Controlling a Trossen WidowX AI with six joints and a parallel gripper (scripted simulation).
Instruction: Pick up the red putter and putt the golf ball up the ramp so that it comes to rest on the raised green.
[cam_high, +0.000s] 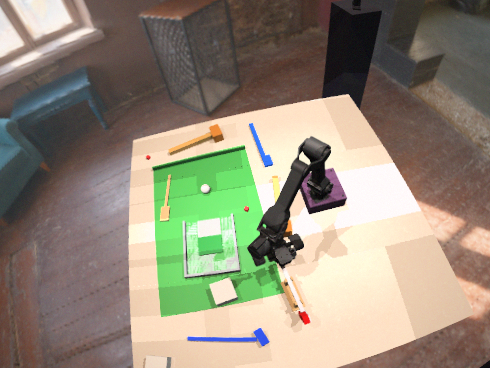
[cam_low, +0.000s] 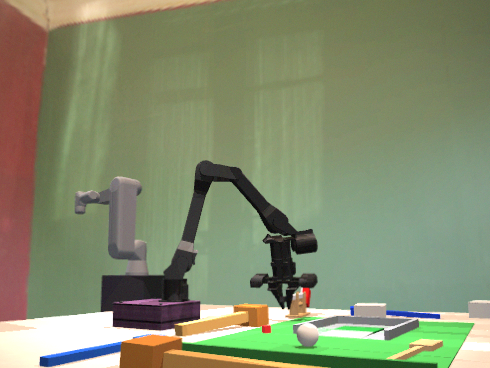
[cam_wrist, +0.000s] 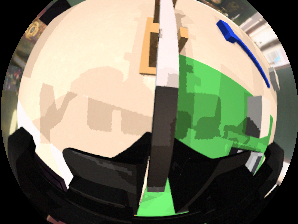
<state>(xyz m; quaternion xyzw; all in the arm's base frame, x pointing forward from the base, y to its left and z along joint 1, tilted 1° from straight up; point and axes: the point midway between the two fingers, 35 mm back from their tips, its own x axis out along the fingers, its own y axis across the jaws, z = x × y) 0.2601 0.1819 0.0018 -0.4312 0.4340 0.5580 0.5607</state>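
My gripper tip is now 11 cm to the right of the red putter and 3 cm below it. From my gripper tip the other things lie so: white golf ball 17 cm ahead, 44 cm to the right, 1 cm below; wooden putter stand 13 cm to the left.
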